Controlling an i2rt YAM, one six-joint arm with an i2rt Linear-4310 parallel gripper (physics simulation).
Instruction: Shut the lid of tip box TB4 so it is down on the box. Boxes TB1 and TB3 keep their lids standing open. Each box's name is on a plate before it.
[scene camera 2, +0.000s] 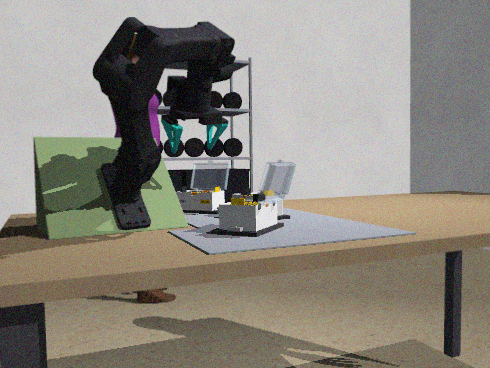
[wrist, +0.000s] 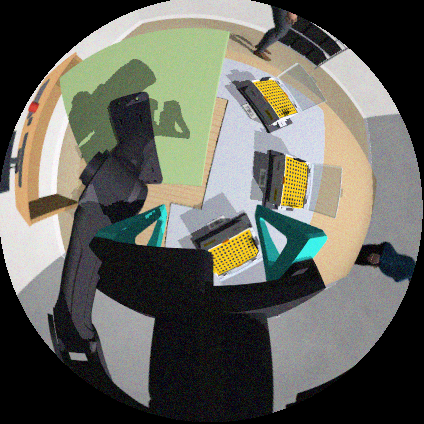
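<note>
Three white tip boxes with yellow tip racks stand on the mat (scene camera 2: 325, 232) (wrist: 232, 165). In the wrist view, the upper box (wrist: 274, 97) and the middle box (wrist: 296, 181) have clear lids standing open, away from their name plates. The near box (wrist: 234, 252) lies low between the fingers in that view; its lid is not clearly seen. The plates are too small to read, so I cannot tell which is TB4. In the scene view, a back box (scene camera 2: 202, 201) has its lid (scene camera 2: 210, 176) up; another raised lid (scene camera 2: 278, 177) shows behind the front box (scene camera 2: 247, 217). My gripper (scene camera 2: 192, 150) (wrist: 210, 209) is open and empty, high above the boxes.
A slanted green panel (scene camera 2: 75, 215) (wrist: 185, 60) stands by the arm base, left of the boxes. The wooden table (scene camera 2: 350, 205) (wrist: 345, 150) carries it all. A metal rack (scene camera 2: 250, 125) with black balls stands behind. A person (scene camera 2: 154, 115) is partly hidden behind the arm.
</note>
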